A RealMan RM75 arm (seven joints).
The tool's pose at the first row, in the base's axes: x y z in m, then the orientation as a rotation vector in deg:
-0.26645 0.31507 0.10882 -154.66 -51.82 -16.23
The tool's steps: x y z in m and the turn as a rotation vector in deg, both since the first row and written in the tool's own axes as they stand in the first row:
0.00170 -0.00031 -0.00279 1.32 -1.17 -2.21
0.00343 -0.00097 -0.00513 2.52 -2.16 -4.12
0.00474 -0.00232 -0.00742 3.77 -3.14 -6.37
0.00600 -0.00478 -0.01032 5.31 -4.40 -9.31
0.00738 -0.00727 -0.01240 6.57 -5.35 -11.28
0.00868 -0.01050 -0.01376 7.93 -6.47 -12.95
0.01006 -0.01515 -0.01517 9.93 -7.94 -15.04
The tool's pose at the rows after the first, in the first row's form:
-0.26557 0.31535 0.11197 -153.03 -55.04 -14.45
-0.26484 0.31607 0.11477 -151.49 -57.76 -12.91
-0.26486 0.31709 0.11755 -149.71 -60.89 -11.43
-0.26565 0.31874 0.12112 -147.35 -64.92 -9.58
-0.26630 0.32074 0.12395 -145.53 -67.55 -8.09
-0.26738 0.32350 0.12623 -143.77 -69.78 -6.27
-0.26928 0.32737 0.12886 -141.25 -72.46 -3.79

